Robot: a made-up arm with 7 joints. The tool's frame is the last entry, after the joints.
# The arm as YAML. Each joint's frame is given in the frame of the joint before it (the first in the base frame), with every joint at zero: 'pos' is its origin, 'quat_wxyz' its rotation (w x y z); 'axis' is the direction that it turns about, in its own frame. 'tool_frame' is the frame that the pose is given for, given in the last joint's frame.
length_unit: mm
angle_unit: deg
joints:
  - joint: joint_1
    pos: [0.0, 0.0, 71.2]
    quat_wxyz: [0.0, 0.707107, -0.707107, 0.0]
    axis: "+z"
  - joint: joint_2
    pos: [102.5, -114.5, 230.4]
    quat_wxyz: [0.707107, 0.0, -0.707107, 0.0]
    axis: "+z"
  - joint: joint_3
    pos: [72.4, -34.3, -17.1]
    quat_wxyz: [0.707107, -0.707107, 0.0, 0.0]
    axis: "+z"
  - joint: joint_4
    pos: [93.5, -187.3, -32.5]
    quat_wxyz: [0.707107, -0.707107, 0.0, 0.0]
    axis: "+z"
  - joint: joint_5
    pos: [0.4, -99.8, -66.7]
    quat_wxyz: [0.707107, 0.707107, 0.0, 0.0]
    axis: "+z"
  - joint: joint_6
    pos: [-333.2, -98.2, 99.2]
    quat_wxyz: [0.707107, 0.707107, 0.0, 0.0]
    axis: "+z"
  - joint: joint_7
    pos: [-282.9, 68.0, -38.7]
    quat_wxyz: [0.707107, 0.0, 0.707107, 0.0]
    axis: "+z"
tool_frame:
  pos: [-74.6, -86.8, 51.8]
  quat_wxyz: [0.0, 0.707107, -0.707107, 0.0]
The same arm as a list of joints. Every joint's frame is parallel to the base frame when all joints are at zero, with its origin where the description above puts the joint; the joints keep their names.
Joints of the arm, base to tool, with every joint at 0 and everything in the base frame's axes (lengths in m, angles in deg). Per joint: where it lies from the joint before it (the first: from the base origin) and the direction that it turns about. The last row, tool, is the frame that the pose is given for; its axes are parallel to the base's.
joint_1: xyz 0.0000 0.0000 0.0712 axis -z
joint_2: xyz 0.1145 -0.1025 -0.2304 axis +y
joint_3: xyz 0.0343 -0.0171 -0.0724 axis -x
joint_4: xyz 0.0325 0.1873 -0.0935 axis -y
joint_5: xyz -0.0998 0.0667 -0.0004 axis -x
joint_6: xyz -0.0992 0.0982 0.3332 axis +y
joint_7: xyz -0.0680 -0.0387 0.2829 axis -z
tool: xyz 0.0868 0.0746 -0.0518

